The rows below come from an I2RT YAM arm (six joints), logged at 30 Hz.
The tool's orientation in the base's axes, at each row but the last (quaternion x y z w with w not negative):
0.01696 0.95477 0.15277 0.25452
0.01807 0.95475 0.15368 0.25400
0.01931 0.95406 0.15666 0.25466
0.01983 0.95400 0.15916 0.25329
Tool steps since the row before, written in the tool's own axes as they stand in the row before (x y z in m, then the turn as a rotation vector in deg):
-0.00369 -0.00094 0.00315 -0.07 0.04 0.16
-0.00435 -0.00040 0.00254 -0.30 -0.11 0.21
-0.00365 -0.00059 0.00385 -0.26 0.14 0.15
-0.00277 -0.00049 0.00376 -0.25 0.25 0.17
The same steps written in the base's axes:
0.00480 -0.00041 -0.00110 0.14 0.08 -0.09
0.00505 -0.00015 -0.00013 0.37 -0.08 -0.06
0.00509 0.00013 -0.00159 0.29 0.15 0.04
0.00427 0.00031 -0.00192 0.29 0.26 0.06

